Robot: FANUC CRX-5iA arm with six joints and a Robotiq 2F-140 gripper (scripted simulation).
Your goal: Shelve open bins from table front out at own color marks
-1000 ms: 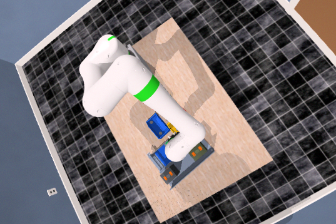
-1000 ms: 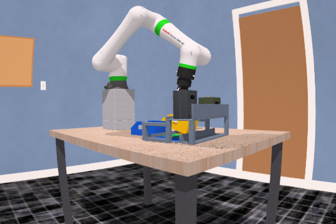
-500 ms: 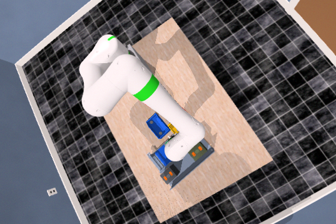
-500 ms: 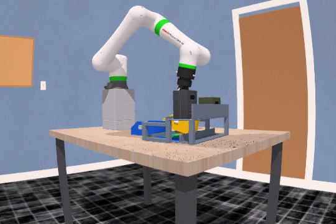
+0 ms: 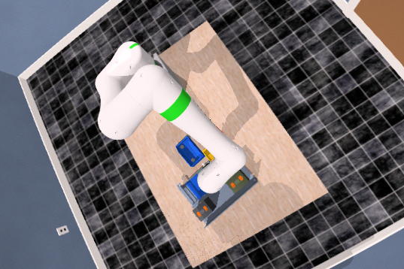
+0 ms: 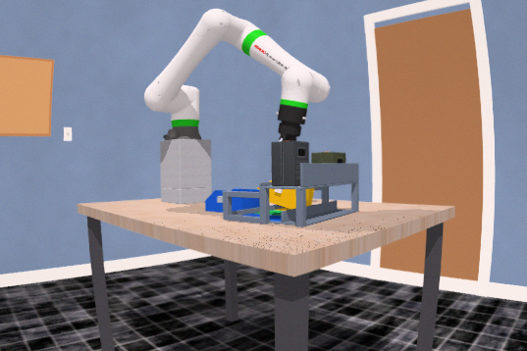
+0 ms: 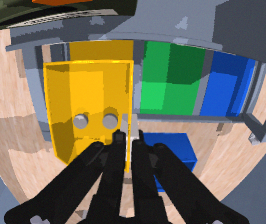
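Right now the yellow bin is 4 cm to the left of my hand, 4 cm below it and 2 cm behind it. The rest, counted from my hand: dark box 20 cm ahead, 14 cm to the right, 6 cm above; then blue bin 14 cm behind, 10 cm to the right, 6 cm below.
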